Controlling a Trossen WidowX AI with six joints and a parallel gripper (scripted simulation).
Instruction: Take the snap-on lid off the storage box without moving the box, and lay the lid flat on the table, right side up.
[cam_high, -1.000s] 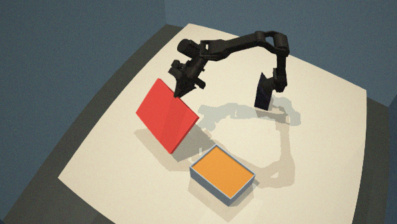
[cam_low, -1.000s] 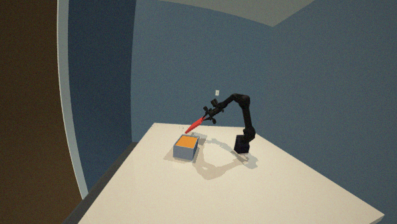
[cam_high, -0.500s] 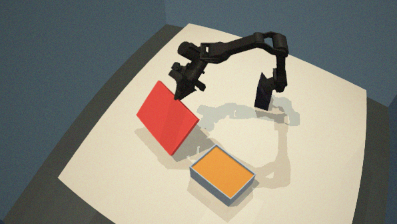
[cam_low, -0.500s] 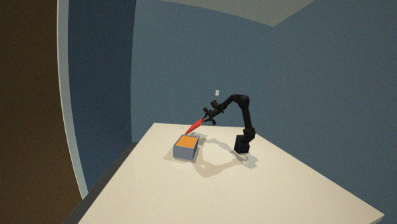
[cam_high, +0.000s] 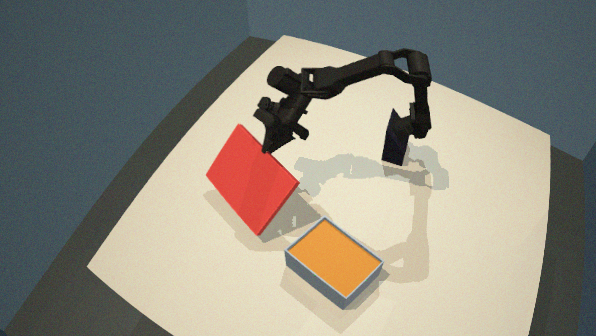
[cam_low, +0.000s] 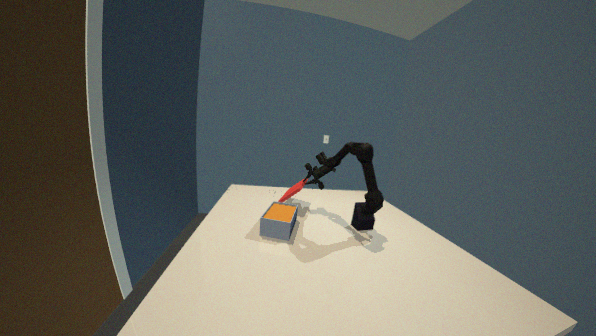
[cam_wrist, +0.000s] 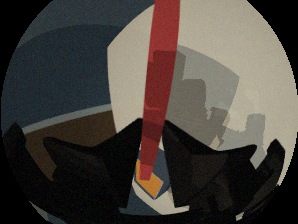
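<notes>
Right now my gripper tip is 60 mm short of the red lid, 30 mm to the left of it and 50 mm above it. Round my gripper tip: storage box 160 mm ahead, 270 mm to the left, 110 mm below.
</notes>
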